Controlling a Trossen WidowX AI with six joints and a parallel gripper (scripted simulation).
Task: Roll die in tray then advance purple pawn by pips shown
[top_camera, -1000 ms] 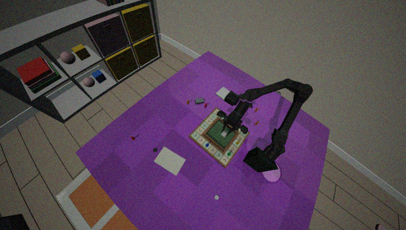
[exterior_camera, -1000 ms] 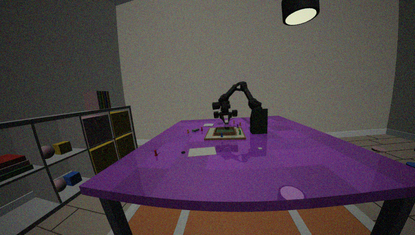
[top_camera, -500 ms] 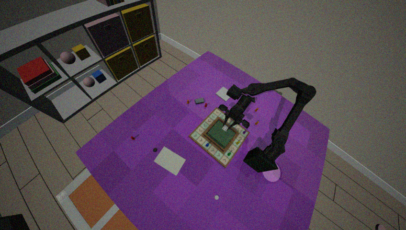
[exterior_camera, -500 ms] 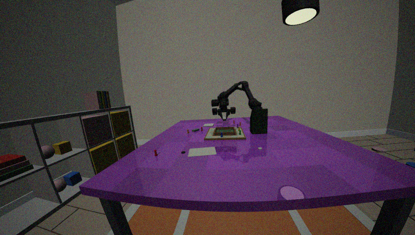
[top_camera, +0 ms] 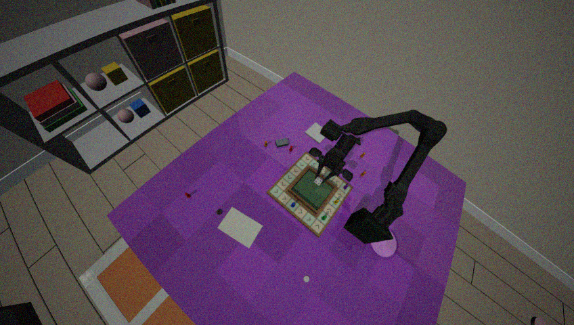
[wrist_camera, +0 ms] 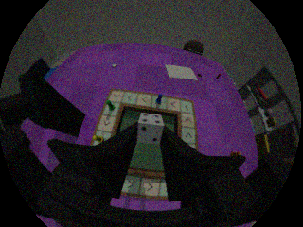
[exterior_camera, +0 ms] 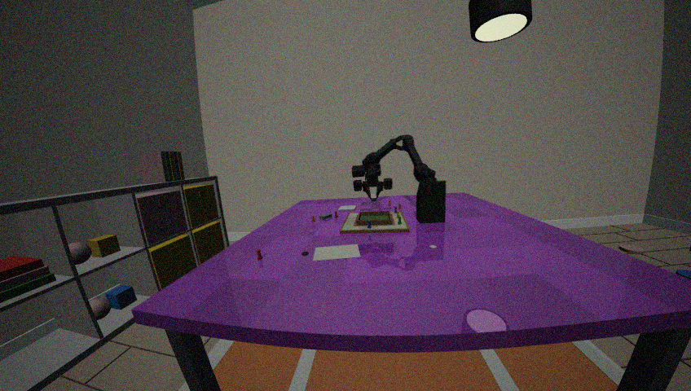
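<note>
The white die lies 4 cm below my gripper tip. From my gripper tip the other things lie so: yellow pawn (11 cm behind, 9 cm below, 3 cm to the right); blue pawn (11 cm to the left, 9 cm below, 2 cm ahead); green tray (11 cm below).
</note>
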